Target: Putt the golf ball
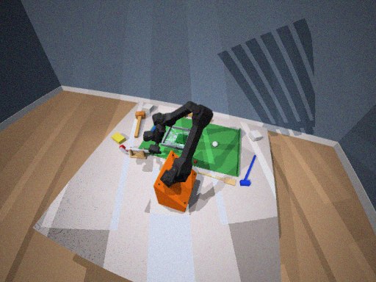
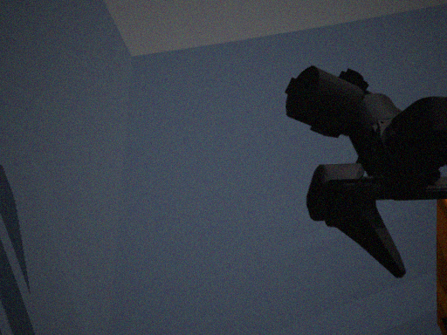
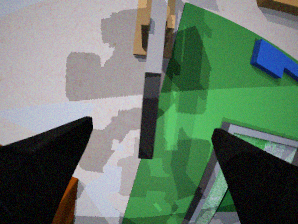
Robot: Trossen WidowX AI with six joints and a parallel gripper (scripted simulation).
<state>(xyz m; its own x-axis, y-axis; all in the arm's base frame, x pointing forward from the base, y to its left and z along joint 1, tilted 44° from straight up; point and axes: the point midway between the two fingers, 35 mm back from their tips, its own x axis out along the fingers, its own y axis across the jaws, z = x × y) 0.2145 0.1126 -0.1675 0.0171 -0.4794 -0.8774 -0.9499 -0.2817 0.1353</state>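
The wooden stick lies 460 mm to the right of my gripper tip, 90 mm below it and 20 mm ahead of it. Round my gripper tip: green putting mat (270 mm ahead, 170 mm to the right, 100 mm below); then yellow block (360 mm to the left, 80 mm below, 20 mm ahead); then red putter (110 mm to the left, 40 mm below, 40 mm behind).
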